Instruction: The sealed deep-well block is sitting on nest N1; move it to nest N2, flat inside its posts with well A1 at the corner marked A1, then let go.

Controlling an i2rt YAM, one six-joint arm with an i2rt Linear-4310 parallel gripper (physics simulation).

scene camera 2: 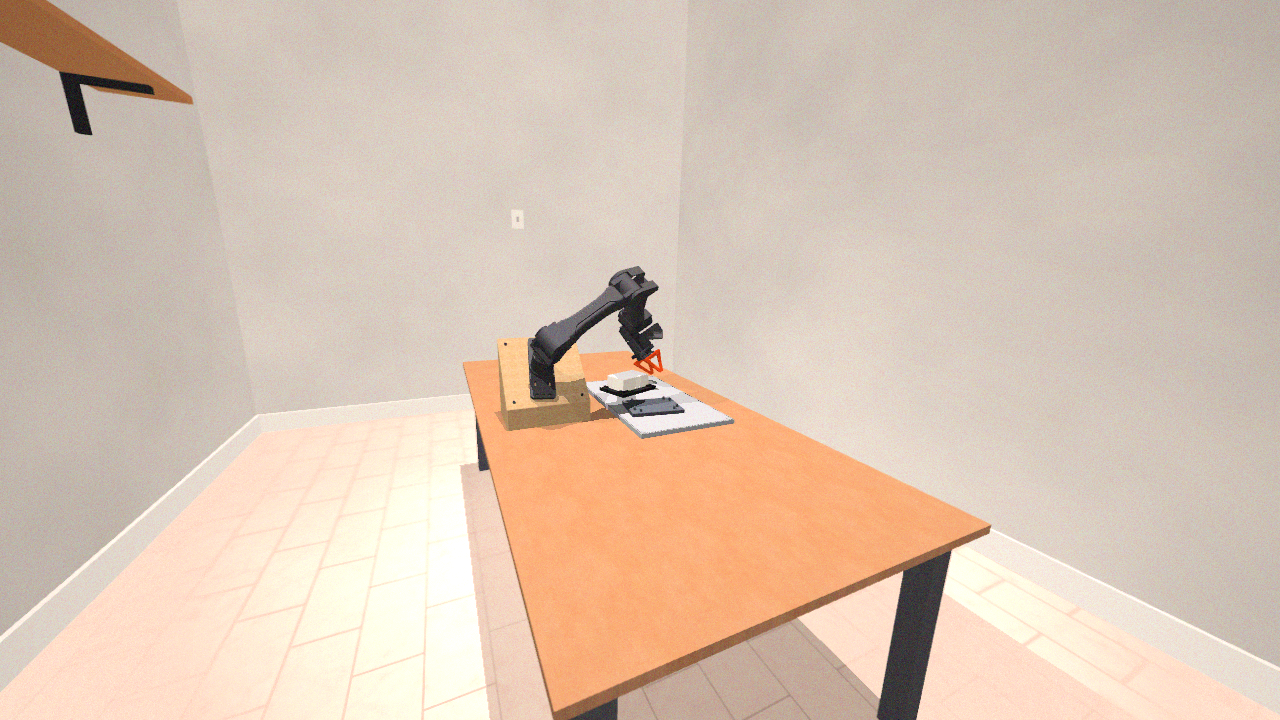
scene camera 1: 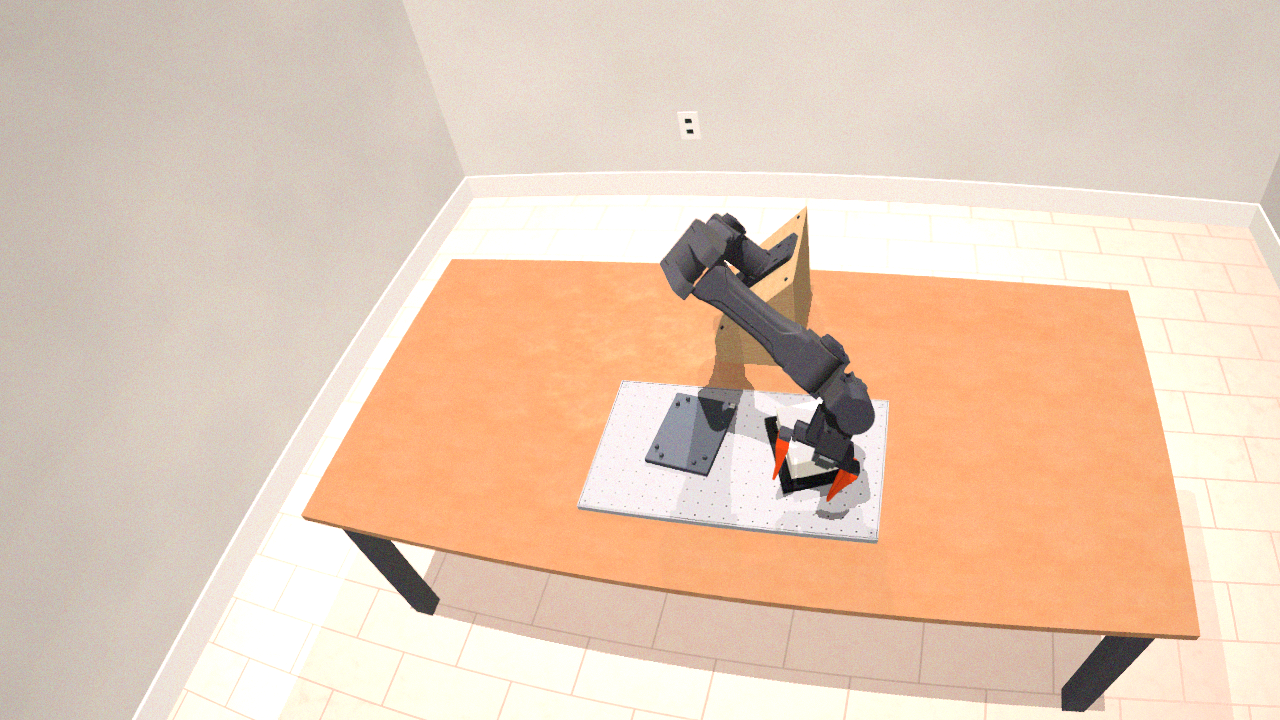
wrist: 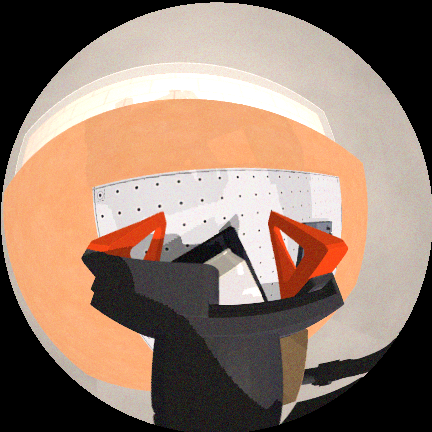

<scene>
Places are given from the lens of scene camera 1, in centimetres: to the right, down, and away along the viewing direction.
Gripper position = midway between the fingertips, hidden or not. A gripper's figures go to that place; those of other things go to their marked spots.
my gripper (scene camera 1: 800,489): 26, 21, 122
white block (scene camera 1: 799,455): 27, 16, 126
dark flat plate (scene camera 1: 692,429): 10, 13, 140
perforated plate (scene camera 1: 739,489): 17, 22, 130
</scene>
